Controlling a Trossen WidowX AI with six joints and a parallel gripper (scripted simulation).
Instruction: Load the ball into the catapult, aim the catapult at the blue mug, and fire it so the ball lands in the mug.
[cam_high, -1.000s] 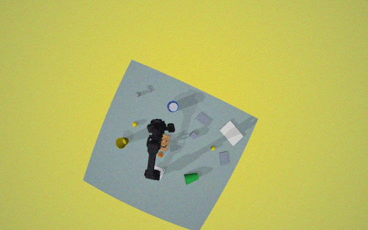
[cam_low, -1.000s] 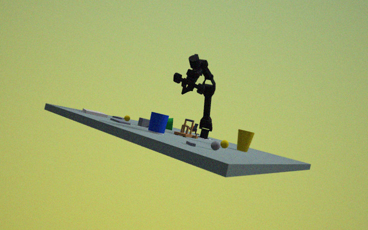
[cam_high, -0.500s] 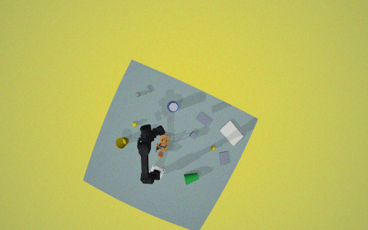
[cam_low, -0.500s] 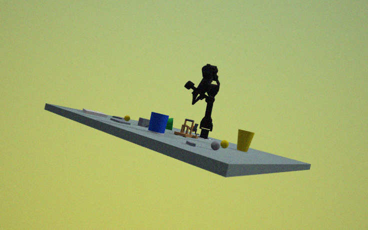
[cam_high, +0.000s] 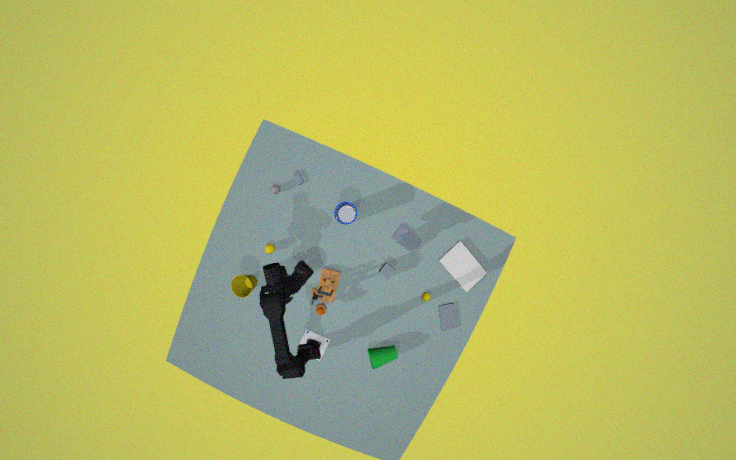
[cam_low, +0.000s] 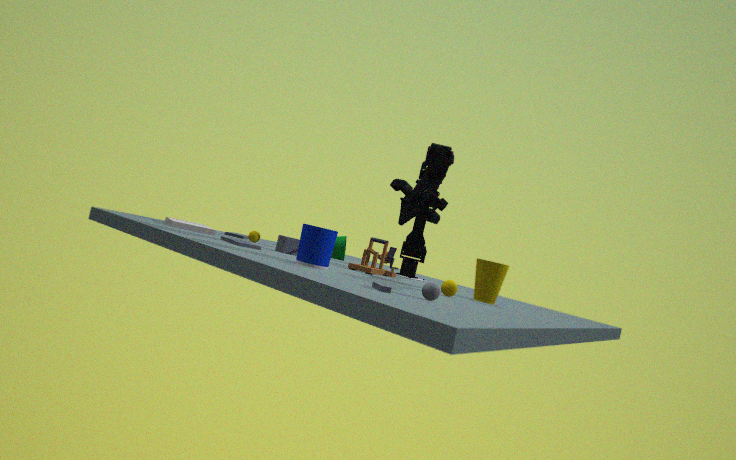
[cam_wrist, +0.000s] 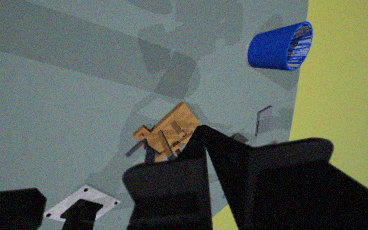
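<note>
The orange ball is 15 cm behind my gripper tip, 9 cm to the right of it and 10 cm below it. The rest, counted from my gripper tip: blue mug: 28 cm ahead, 8 cm to the right, 13 cm below; yellow cup: 14 cm behind, 25 cm to the left, 13 cm below; wooden catapult: 8 cm behind, 7 cm to the right, 11 cm below.
</note>
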